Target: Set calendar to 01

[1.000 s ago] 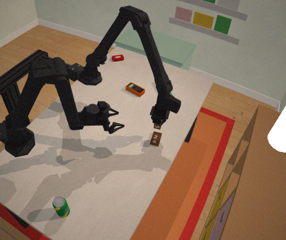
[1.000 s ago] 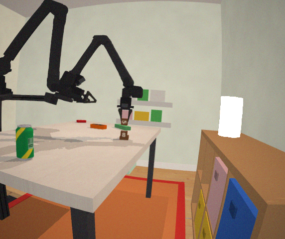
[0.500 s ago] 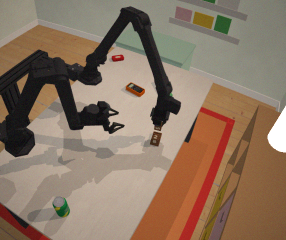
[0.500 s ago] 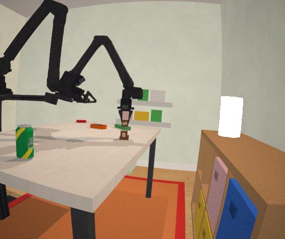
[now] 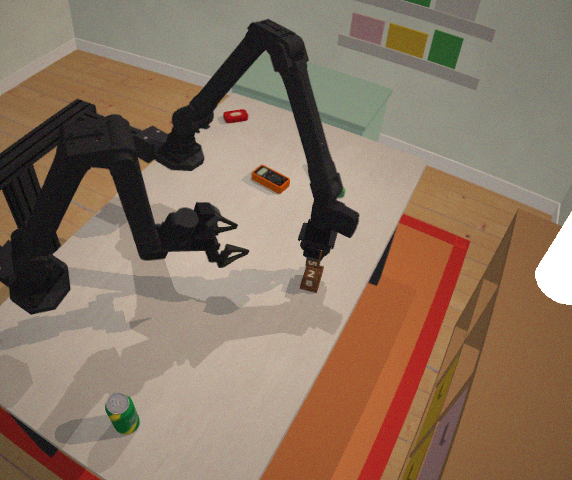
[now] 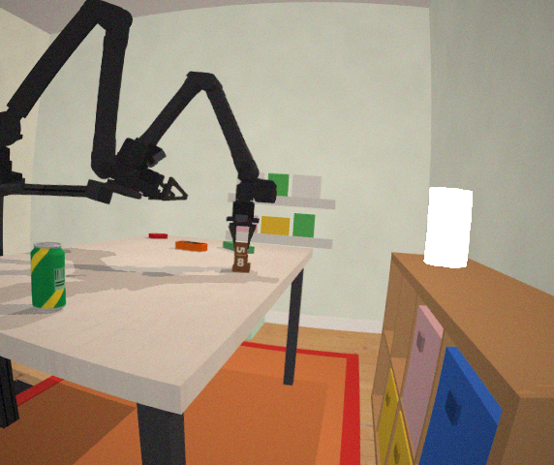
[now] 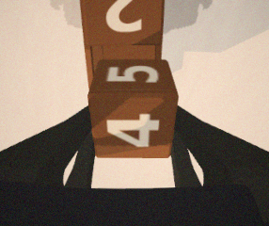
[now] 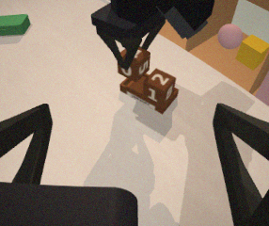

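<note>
Right now the brown tray is 1 cm ahead of my left hand, 3 cm to the right of it and 6 cm below it. Also, from my left hand: red item 64 cm behind, 58 cm to the left, 6 cm below; brown number cube 2 cm ahead, 5 cm to the right, 4 cm below; orange multimeter 31 cm behind, 29 cm to the left, 6 cm below.
</note>
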